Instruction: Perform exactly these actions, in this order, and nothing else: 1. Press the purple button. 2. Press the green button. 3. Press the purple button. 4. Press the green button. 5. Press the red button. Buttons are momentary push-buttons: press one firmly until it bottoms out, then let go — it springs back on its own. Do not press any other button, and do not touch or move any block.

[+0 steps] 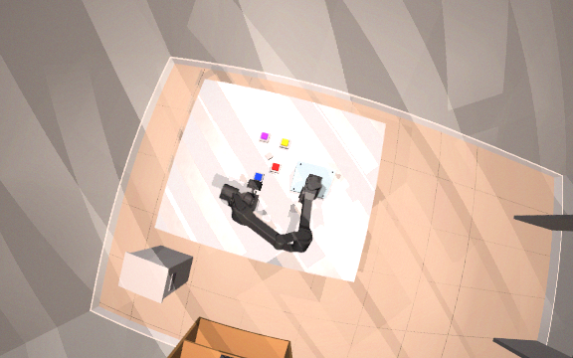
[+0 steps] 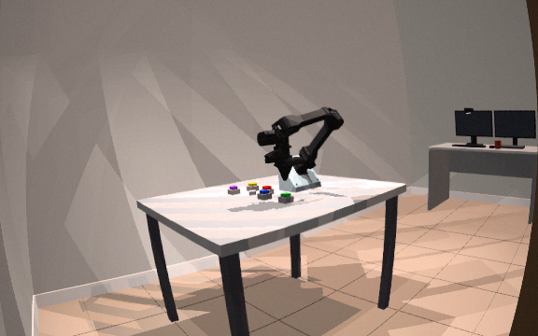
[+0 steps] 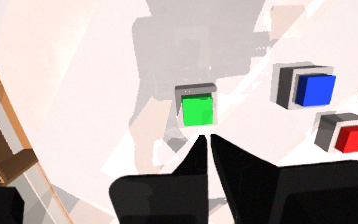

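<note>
The red button is 20 cm to the right of my gripper tip, 6 cm below it and 5 cm behind it. From my gripper tip the other things lie so: small grey block: 25 cm to the right, 8 cm below; green button: 6 cm below; blue button: 13 cm to the right, 6 cm below, 2 cm ahead.
</note>
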